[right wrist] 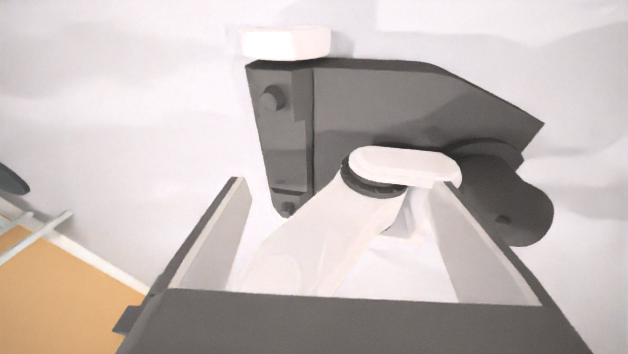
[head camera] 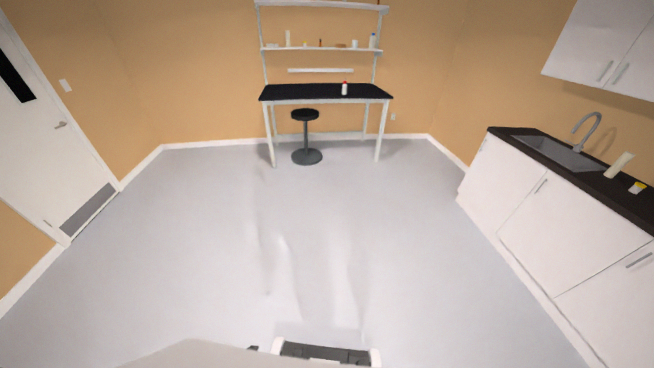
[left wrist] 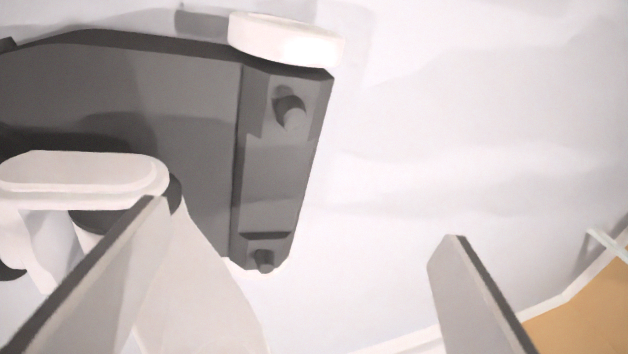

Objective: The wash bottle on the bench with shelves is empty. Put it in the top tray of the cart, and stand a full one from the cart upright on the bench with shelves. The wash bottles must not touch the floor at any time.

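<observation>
A small white wash bottle point(head camera: 344, 89) with a red cap stands upright on the black top of the bench with shelves point(head camera: 300, 92), right of its middle, across the room in the head view. The cart and its wash bottles do not show in the views of this moment. My left gripper point(left wrist: 306, 234) is open and empty, with its fingers wide apart above the robot's own base and the floor. My right gripper point(right wrist: 336, 190) is open and empty, also above the base and floor. Both are far from the bench.
A black stool point(head camera: 305, 115) stands in front of the bench. Shelves point(head camera: 320, 49) above it hold several small items. At the right is a counter point(head camera: 542, 145) with a sink point(head camera: 560, 151), a pale tube-like object point(head camera: 619, 165) and a yellow-lidded jar point(head camera: 637, 188). A door point(head camera: 35, 150) is at the left.
</observation>
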